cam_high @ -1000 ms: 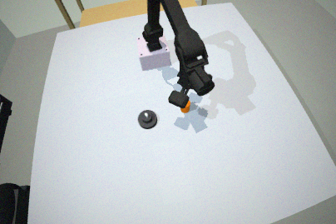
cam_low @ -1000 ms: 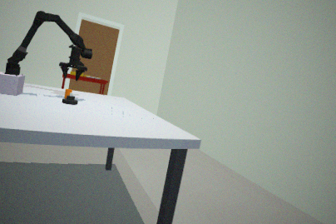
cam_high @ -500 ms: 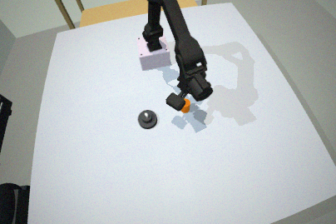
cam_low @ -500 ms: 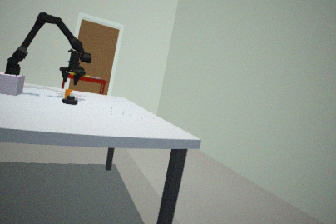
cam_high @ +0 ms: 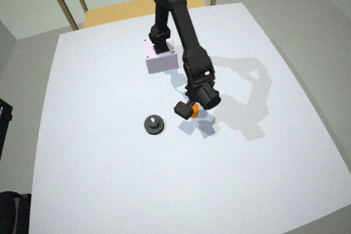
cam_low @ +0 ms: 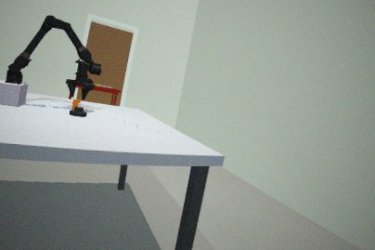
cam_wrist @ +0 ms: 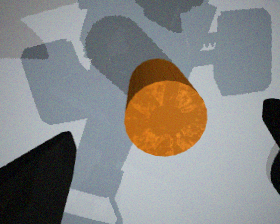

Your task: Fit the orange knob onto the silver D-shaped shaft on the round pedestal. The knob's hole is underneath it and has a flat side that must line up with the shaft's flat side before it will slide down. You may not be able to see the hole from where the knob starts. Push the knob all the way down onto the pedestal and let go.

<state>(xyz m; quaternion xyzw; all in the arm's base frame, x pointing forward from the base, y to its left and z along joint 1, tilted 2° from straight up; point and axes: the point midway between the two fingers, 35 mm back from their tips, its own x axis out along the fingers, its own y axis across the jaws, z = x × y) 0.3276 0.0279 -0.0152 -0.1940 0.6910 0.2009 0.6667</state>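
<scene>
The orange knob is 2 cm below my gripper tip. From my gripper tip the other things lie so: round dark pedestal 1 cm behind, 17 cm to the right, 4 cm below.
</scene>
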